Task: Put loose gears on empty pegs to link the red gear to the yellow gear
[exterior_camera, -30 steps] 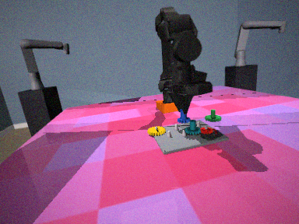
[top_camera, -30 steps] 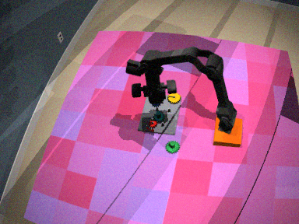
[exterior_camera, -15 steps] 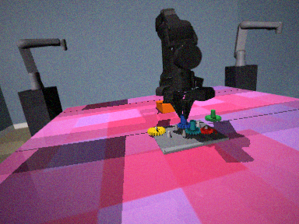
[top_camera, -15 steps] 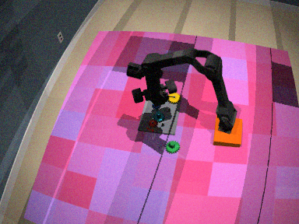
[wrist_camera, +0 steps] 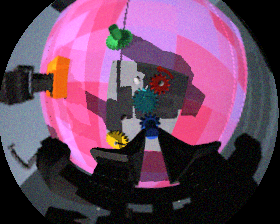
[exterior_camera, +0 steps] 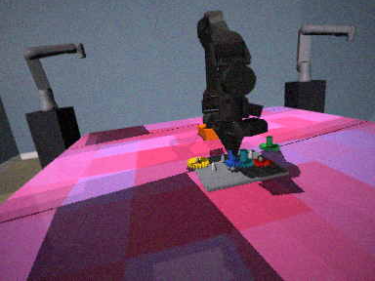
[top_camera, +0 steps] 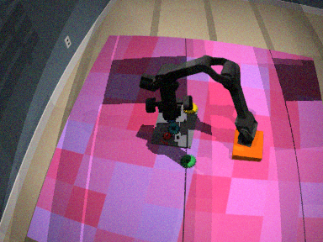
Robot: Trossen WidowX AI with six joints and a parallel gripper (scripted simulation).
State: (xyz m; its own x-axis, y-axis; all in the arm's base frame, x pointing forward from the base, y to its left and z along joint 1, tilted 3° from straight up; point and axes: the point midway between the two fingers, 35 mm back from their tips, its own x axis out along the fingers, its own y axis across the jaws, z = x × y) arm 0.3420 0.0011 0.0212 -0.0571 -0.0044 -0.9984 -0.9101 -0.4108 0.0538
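Now: gripper tip 30 mm past the teal gear, 40 mm to the right of it and 20 mm above it. Also, from my gripper tip: blue gear 10 mm below; then red gear 10 mm behind, 80 mm to the left, 30 mm below; then yellow gear 50 mm behind, 90 mm to the right, 30 mm below.
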